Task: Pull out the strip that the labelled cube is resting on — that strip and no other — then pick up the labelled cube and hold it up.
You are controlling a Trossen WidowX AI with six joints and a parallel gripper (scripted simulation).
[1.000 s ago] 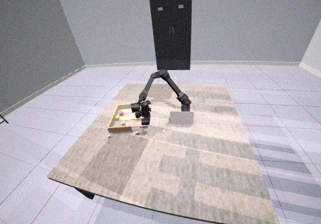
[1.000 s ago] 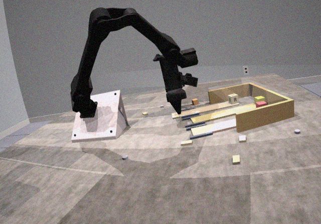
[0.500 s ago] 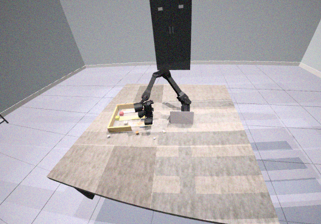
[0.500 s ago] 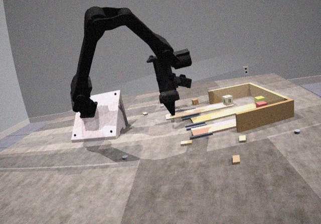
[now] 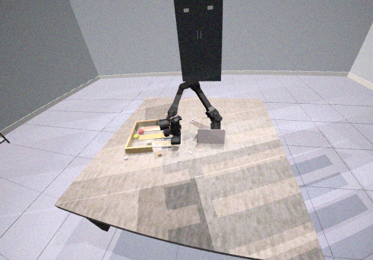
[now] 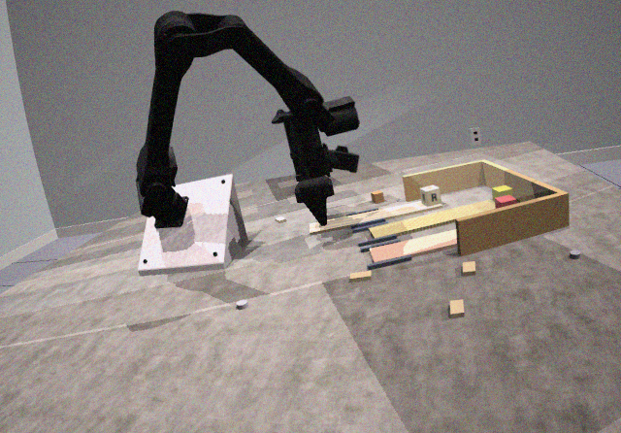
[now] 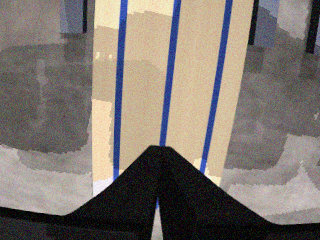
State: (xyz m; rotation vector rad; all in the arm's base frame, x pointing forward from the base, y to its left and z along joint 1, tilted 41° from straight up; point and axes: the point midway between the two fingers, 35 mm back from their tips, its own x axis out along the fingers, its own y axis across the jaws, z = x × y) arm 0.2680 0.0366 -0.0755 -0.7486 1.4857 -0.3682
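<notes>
Now: gripper tip 20 cm short of the labelled cube, 4 cm to the right of it and 2 cm below it. The rest, counted from my gripper tip: small orange cube: 13 cm to the left, 9 cm ahead.
</notes>
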